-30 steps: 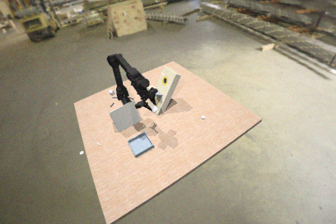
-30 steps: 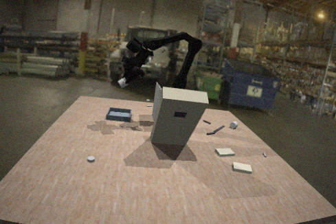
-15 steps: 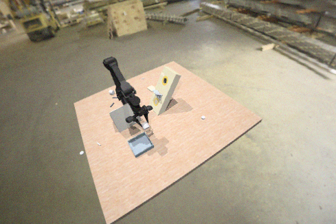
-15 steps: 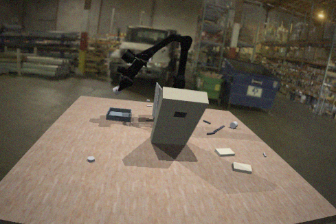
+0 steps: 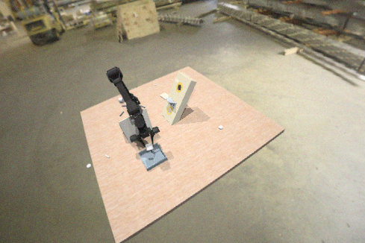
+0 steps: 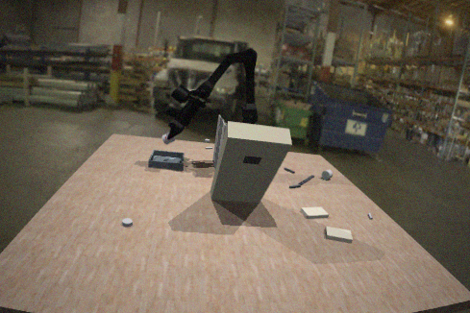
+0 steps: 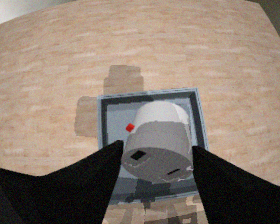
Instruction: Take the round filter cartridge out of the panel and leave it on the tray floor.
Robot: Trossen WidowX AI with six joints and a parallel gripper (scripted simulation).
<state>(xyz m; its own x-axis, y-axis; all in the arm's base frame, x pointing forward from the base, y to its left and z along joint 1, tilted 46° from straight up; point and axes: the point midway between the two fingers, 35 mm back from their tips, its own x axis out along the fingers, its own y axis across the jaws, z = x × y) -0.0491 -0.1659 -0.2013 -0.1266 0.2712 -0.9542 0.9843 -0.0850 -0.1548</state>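
The blue-grey tray is 110 mm below my gripper tip and 10 mm behind it. The rest, counted from my gripper tip: beige service panel 380 mm ahead, 280 mm to the left, 30 mm above; then round filter cartridge right at my gripper tip.
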